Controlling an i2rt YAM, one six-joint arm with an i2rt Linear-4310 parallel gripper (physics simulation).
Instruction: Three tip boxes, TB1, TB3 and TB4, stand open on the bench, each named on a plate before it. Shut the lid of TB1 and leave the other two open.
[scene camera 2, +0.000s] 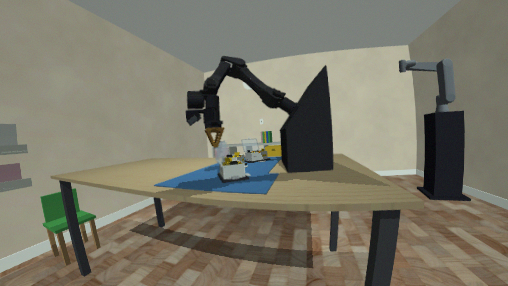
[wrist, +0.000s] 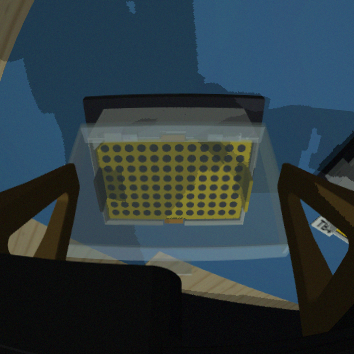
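Where they show: gripper, between the fingertips: (scene camera 2: 214, 146) (wrist: 177, 174); arm's base, origin of its link: (scene camera 2: 294, 110).
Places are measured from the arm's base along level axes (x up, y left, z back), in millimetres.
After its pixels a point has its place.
A white tip box (scene camera 2: 232, 171) @[x -242, y 308, z -168 mm] (wrist: 172, 180) @[x -163, y 295, z -239 mm] with a yellow perforated rack stands on the blue mat (scene camera 2: 190, 182) @[x -278, y 397, z -313 mm] (wrist: 270, 45) @[x -278, y 281, z -333 mm]. Its clear lid (scene camera 2: 221, 149) @[x -156, y 328, z -197 mm] (wrist: 195, 252) @[x -128, y 276, z -237 mm] is raised, standing steeply in the scene view. No name plate of this box can be read. My gripper (scene camera 2: 215, 144) @[x -147, y 305, z -252 mm] (wrist: 177, 174) @[x -147, y 305, z -252 mm] is open, above the box near the lid's upper part; in the wrist view the lid shows between the spread fingers. Another box (scene camera 2: 254, 156) (wrist: 346, 176) stands farther back, its clear lid (scene camera 2: 249, 144) @[x -171, y -192, z -387 mm] up; a plate (wrist: 324, 225) @[x -276, y 49, z -276 mm] beside it seems to read TB4. The third box cannot be made out clearly.
The wooden table (scene camera 2: 125, 170) @[x -281, y 399, z -998 mm] carries the mat and my arm's dark wedge-shaped base (scene camera 2: 310, 135) @[x -126, y 87, z 85 mm]. A yellow box (scene camera 2: 273, 151) and books (scene camera 2: 266, 136) are in the background. A green chair (scene camera 2: 67, 215) is at the left, another arm on a black pedestal (scene camera 2: 444, 155) at the right.
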